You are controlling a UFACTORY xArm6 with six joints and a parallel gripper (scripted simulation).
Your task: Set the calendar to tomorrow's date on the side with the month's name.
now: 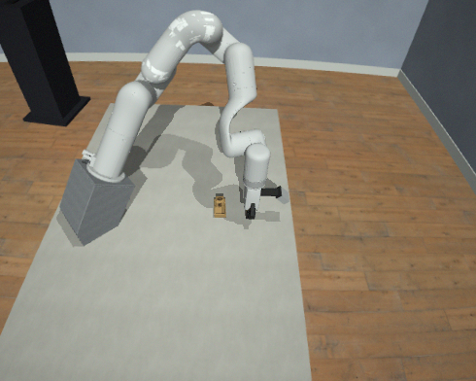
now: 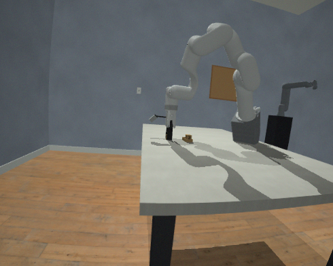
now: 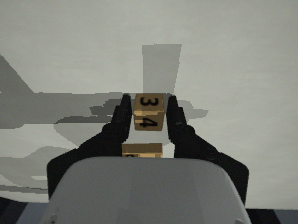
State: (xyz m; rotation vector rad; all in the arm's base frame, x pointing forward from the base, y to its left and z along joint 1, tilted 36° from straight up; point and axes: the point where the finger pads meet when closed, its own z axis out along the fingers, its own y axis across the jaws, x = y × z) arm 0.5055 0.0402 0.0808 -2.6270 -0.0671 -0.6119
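Right now the wooden digit cube is 1 cm below my hand. The rest, counted from my hand: wooden calendar tray: 11 cm behind, 1 cm to the right, 1 cm below.
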